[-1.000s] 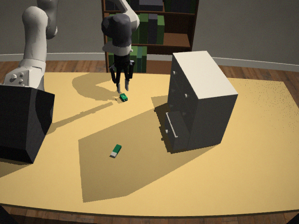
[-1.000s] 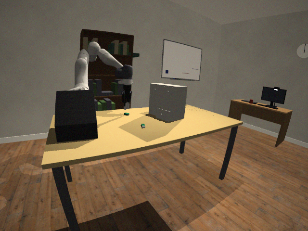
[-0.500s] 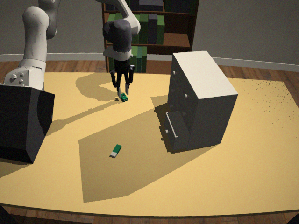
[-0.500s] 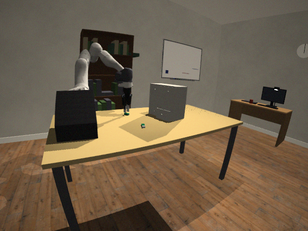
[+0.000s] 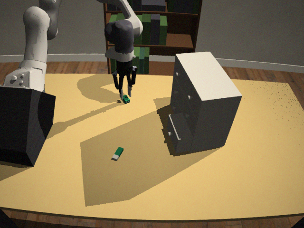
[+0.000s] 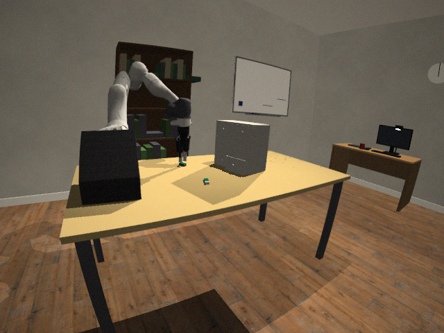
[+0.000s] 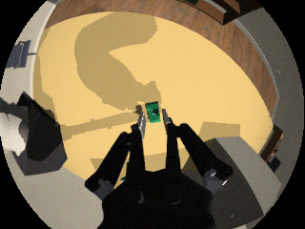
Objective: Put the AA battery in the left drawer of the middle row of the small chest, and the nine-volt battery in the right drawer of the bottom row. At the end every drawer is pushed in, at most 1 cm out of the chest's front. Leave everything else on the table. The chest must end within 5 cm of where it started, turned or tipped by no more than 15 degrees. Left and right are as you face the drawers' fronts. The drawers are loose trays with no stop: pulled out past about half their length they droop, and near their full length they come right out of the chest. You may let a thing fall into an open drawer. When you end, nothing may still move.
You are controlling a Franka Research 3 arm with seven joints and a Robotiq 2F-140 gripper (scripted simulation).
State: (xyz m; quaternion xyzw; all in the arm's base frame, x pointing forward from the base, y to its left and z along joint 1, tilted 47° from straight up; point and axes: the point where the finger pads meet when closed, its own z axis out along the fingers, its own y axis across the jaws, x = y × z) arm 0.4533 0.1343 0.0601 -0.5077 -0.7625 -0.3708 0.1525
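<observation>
Right now my hand is 10 mm short of the nine-volt battery, 10 mm to the left of it and 50 mm above it. From my hand the other things lie so: blue AA battery (320 mm ahead, 120 mm to the right, 60 mm above).
</observation>
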